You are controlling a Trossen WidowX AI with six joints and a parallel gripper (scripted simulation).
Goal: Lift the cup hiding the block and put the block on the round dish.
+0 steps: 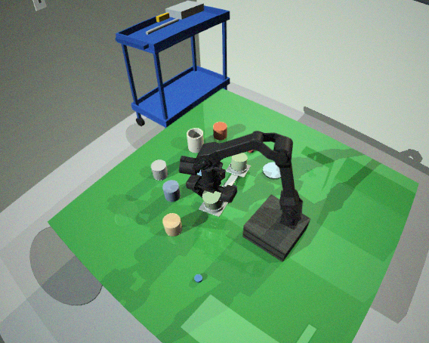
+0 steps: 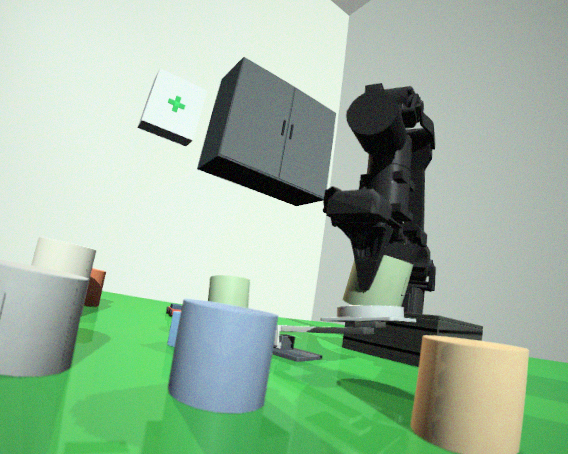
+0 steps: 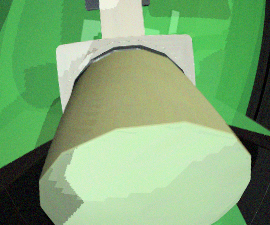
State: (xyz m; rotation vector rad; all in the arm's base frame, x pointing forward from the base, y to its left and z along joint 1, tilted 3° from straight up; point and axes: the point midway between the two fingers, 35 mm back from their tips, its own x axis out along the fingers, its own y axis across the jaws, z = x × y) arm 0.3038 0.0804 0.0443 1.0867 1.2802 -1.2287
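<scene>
The block lies 1 cm to the right of my gripper tip and 2 cm below it. Round my gripper tip: tan cup 10 cm ahead, 12 cm to the left, 6 cm below; then blue cup 19 cm ahead, 6 cm below; then balance 1 cm ahead, 13 cm to the right, 6 cm below.
</scene>
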